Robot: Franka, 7 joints.
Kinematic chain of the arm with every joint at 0, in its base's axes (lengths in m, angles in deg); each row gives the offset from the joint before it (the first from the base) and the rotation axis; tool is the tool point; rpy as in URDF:
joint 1: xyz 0 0 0.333 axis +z
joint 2: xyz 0 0 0 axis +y
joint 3: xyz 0 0 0.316 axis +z
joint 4: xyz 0.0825 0 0 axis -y
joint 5: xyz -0.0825 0 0.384 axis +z
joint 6: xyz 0 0 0 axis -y
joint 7: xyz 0.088 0 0 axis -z
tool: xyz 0 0 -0.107 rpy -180 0 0
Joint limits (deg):
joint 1: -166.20..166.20
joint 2: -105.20..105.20
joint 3: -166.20..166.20
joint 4: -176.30..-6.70
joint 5: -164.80..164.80
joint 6: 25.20..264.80
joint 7: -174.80..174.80
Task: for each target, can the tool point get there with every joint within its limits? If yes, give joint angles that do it. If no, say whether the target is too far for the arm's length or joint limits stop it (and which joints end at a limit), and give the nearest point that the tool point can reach.
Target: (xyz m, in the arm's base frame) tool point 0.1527 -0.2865 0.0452
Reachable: yes | joints -137.59 -89.26 134.36 -147.64 -64.53 133.73 -136.63
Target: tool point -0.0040 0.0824 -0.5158
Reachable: no: joint limits stop it (at a limit: joint 2) | nearest point -0.0065 0.1340 -0.3394 | short by 0.184 m
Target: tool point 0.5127 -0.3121 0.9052
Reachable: yes | joints 130.92 -40.63 -109.39 -35.68 -1.48 195.89 -40.65
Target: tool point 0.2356 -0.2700 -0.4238
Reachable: no: joint limits stop it (at a limit: joint 2) | nearest point 0.2300 -0.2636 -0.3566 | short by 0.068 m
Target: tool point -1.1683 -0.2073 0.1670
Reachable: no: too far | nearest point -0.8366 -0.1484 0.2141 | short by 0.340 m
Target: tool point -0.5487 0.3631 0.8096
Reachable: yes | joints -58.77 -81.44 -36.20 -67.49 0.42 178.12 32.24
